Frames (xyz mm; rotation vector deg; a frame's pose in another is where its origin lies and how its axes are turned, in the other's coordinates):
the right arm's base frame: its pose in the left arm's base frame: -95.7 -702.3 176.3 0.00 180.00 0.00
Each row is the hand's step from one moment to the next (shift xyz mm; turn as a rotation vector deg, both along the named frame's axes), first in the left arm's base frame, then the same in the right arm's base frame.
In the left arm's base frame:
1: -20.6 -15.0 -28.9 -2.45 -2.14 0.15
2: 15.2 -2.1 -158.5 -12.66 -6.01 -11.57
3: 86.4 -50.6 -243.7 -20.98 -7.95 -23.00
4: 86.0 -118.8 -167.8 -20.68 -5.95 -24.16
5: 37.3 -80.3 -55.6 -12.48 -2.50 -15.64
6: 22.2 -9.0 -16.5 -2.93 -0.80 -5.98
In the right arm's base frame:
1: 20.6 -15.0 28.9 2.45 -2.14 -0.15
2: -15.2 -2.1 158.5 12.66 -6.01 11.57
3: -86.4 -50.6 243.7 20.98 -7.95 23.00
4: -86.0 -118.8 167.8 20.68 -5.95 24.16
5: -37.3 -80.3 55.6 12.48 -2.50 15.64
6: -22.2 -9.0 16.5 2.93 -0.80 5.98

